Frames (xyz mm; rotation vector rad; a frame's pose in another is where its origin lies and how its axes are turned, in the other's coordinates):
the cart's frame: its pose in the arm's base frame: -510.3 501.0 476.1 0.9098 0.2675 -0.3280
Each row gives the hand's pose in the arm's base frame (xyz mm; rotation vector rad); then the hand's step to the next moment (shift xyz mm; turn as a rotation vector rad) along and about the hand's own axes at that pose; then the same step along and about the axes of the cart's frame.
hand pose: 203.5 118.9 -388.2 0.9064 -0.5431 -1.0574
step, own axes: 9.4 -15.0 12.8 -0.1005 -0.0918 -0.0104
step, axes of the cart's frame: -7.4 -18.8 8.3 -0.0572 -0.0446 -0.1156
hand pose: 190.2 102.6 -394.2 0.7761 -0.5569 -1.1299
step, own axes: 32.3 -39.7 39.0 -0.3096 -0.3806 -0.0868
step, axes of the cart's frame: -27.1 -48.7 32.2 -0.1500 -0.2281 -0.4168
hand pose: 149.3 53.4 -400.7 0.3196 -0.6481 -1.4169
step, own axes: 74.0 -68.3 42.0 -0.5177 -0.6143 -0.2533
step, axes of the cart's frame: -63.5 -65.4 60.0 -0.1472 -0.4110 -0.7204
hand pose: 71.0 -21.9 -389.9 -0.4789 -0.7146 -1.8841
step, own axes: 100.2 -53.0 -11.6 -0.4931 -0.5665 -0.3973
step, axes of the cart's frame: -85.8 -40.2 63.2 -0.0675 -0.5286 -0.6617
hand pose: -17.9 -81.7 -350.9 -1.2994 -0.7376 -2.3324
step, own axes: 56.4 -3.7 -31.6 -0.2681 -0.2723 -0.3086
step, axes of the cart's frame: -56.4 -6.9 31.1 -0.0503 -0.3744 -0.3140
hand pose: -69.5 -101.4 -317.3 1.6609 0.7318 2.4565
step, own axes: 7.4 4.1 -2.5 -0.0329 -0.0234 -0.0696
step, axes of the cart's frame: -6.4 2.4 5.5 -0.0254 -0.0710 -0.0281
